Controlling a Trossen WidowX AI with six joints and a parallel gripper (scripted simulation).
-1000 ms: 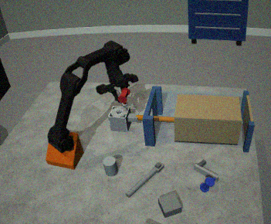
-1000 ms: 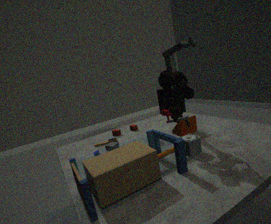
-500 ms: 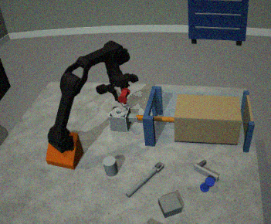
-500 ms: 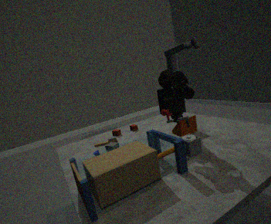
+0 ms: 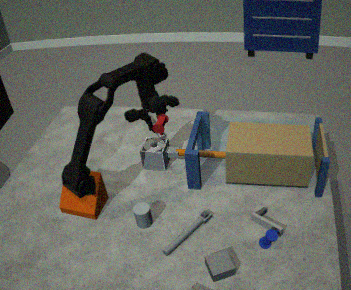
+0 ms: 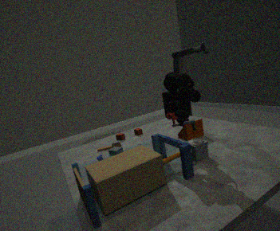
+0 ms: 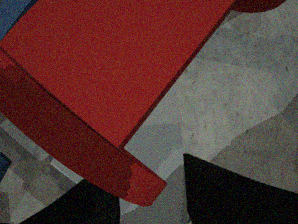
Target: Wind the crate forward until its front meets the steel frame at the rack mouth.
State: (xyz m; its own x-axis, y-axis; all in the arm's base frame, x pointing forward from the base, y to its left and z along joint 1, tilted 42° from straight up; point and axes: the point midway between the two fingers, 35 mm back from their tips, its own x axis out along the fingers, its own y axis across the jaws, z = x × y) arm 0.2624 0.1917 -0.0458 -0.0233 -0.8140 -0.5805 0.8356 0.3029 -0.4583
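The winch handle with red knob is 2 cm above my gripper tip. Round my gripper tip: red handle: 4 cm above, 3 cm to the right, 2 cm ahead; then grey block: 44 cm to the right, 21 cm ahead, 17 cm below; then grey winch: 16 cm below, 5 cm to the left, 5 cm behind.
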